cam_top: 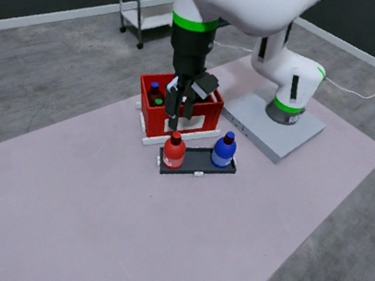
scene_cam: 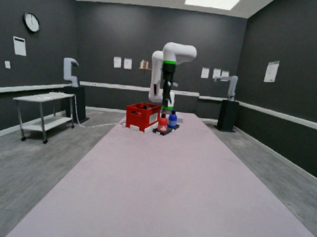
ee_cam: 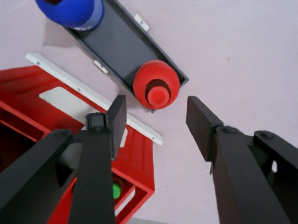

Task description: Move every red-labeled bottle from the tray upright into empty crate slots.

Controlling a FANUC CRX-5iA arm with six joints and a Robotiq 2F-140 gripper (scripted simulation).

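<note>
The red bottle is 16 cm below my hand. Also, from my hand: blue bottle 16 cm below, 15 cm behind, 9 cm to the left; red crate 16 cm to the right, 16 cm below, 13 cm behind; dark tray 23 cm below, 7 cm behind, 5 cm to the left.
</note>
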